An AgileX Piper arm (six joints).
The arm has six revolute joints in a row. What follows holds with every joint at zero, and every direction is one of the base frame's. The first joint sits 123.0 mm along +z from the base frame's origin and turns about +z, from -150.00 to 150.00 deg. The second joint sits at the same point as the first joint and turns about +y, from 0.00 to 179.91 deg. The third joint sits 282.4 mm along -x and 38.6 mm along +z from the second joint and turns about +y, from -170.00 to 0.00 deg. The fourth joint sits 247.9 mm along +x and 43.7 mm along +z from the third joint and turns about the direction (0.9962, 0, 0.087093), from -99.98 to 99.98 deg. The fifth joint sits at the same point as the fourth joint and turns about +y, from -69.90 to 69.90 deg. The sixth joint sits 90.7 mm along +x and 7.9 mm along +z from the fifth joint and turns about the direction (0.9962, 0, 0.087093), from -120.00 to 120.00 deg. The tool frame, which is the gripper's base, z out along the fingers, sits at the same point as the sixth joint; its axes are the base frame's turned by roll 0.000, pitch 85.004 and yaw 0.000 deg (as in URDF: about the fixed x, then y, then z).
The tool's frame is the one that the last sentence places.
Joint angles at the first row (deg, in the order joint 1, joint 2, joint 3, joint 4, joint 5, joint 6):
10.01 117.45 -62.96 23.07 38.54 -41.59
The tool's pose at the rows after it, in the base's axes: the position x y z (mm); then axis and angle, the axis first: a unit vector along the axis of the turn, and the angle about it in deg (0 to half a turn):
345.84 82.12 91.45 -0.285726 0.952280 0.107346 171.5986
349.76 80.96 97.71 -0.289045 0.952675 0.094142 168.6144
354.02 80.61 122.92 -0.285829 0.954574 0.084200 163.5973
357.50 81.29 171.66 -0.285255 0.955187 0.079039 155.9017
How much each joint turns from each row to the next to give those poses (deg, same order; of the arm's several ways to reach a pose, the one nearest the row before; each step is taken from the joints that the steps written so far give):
0.00 0.00 0.00 -0.08 -2.87 0.00
0.00 -1.02 0.05 -0.75 -2.37 0.05
0.00 -3.77 -0.36 -0.58 -1.23 1.15
0.00 -6.56 -1.75 -0.20 0.44 1.15

